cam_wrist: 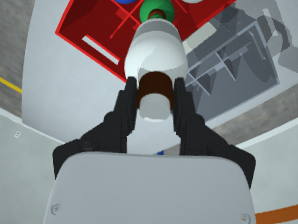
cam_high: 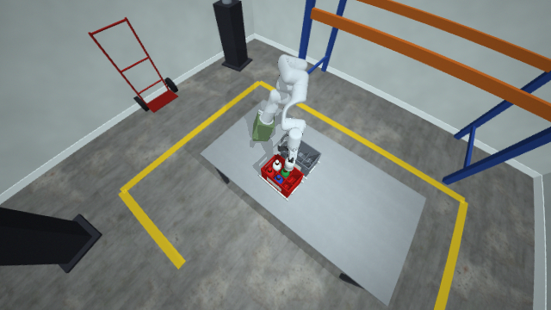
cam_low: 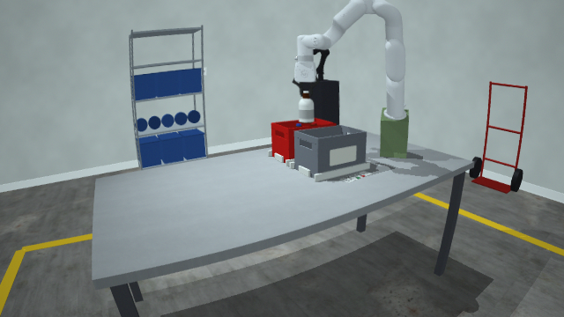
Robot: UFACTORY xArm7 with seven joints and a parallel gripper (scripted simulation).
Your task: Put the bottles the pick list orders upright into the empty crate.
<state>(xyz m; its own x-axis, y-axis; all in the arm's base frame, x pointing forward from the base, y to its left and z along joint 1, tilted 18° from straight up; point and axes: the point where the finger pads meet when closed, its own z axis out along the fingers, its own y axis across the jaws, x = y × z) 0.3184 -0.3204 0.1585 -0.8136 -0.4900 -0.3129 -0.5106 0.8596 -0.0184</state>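
The white-label bottle lies 7 cm below my hand. From my hand the other things lie so: red crate: 3 cm behind, 5 cm to the right, 25 cm below; then green-labelled bottle: 1 cm behind, 1 cm to the right, 25 cm below; then blue-capped bottle: 3 cm behind, 9 cm to the right, 25 cm below.
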